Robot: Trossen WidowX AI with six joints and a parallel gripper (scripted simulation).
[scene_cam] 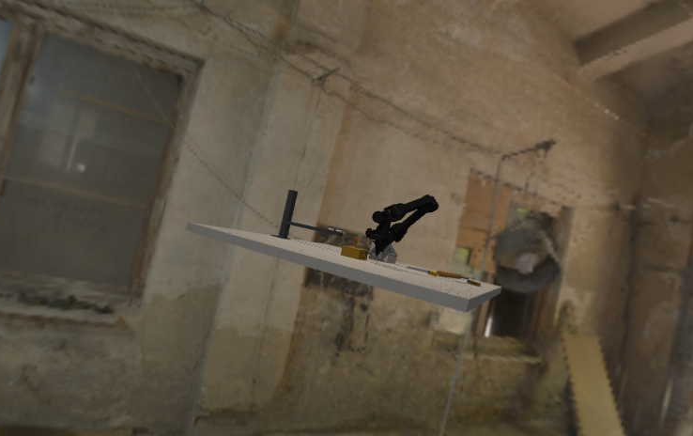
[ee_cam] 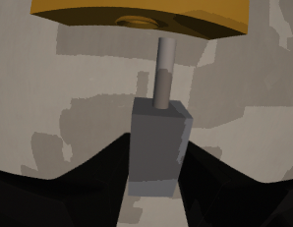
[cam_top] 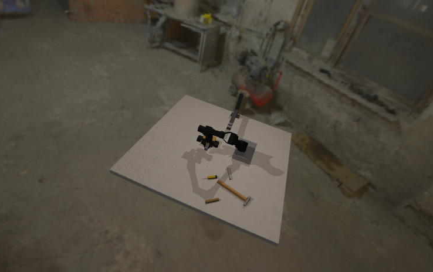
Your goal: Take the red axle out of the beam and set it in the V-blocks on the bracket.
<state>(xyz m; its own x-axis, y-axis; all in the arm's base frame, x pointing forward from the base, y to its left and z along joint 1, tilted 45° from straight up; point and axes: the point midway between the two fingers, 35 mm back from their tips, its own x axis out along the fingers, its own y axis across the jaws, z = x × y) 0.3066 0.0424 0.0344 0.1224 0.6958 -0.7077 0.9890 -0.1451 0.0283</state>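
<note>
My gripper tip is 120 mm to the left of the yellow-orange block and 10 mm above it. The rest, counted from my gripper tip: grey bar: 240 mm behind, 180 mm to the left, 30 mm below; grey-blue block: 20 mm to the right, 10 mm above; yellow-black tool: 280 mm to the left, 100 mm behind, 30 mm below.
</note>
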